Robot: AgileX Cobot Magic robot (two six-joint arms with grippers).
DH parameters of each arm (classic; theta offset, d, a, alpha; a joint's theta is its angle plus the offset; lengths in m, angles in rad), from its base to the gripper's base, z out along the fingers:
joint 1: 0 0.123 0 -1.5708
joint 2: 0.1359 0 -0.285 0
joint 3: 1.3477 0 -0.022 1.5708
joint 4: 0 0.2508 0 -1.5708
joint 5: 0 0 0.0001 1.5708
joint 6: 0 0.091 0 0
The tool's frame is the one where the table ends.
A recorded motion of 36 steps. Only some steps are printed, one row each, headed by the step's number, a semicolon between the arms.
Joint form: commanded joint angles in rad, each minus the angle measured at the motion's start. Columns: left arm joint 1, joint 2, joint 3, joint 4, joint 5, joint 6; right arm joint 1, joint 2, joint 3, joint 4, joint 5, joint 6.
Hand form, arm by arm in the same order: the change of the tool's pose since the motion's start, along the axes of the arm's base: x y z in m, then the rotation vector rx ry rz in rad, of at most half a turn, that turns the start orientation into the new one. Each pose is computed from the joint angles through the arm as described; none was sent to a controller.
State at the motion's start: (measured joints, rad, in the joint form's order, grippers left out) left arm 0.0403 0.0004 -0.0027 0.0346 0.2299 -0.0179; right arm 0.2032 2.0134 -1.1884 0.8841 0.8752 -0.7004
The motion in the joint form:
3: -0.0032 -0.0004 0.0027 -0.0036 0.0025 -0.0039; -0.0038 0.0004 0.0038 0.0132 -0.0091 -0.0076
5: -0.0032 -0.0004 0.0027 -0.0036 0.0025 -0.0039; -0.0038 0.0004 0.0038 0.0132 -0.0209 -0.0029
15: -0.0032 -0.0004 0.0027 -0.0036 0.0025 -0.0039; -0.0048 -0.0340 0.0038 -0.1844 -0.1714 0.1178
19: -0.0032 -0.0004 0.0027 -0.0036 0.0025 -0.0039; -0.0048 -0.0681 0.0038 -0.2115 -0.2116 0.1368
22: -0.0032 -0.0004 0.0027 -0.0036 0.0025 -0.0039; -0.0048 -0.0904 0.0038 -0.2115 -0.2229 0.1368
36: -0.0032 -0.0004 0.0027 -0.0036 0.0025 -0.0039; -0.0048 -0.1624 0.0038 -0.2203 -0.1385 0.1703
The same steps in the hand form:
3: 0.0000 -0.0002 -0.0011 -0.0076 0.0045 -0.0029; 0.0008 -0.0011 -0.0006 0.0050 -0.0052 -0.0119
5: 0.0000 -0.0002 -0.0011 -0.0076 0.0045 -0.0029; 0.0018 -0.0015 -0.0008 0.0005 -0.0108 -0.0224
15: 0.0000 -0.0002 -0.0011 -0.0076 0.0045 -0.0029; 0.0100 -0.0162 0.0039 -0.1731 -0.1279 -0.0737
19: 0.0000 -0.0002 -0.0011 -0.0076 0.0045 -0.0029; 0.0123 -0.0188 0.0162 -0.1918 -0.1895 -0.0967
22: 0.0000 -0.0002 -0.0011 -0.0076 0.0045 -0.0029; 0.0125 -0.0193 0.0248 -0.1890 -0.2202 -0.1055
36: 0.0000 -0.0002 -0.0011 -0.0076 0.0045 -0.0029; 0.0015 -0.0182 0.0504 -0.1556 -0.2060 -0.0886

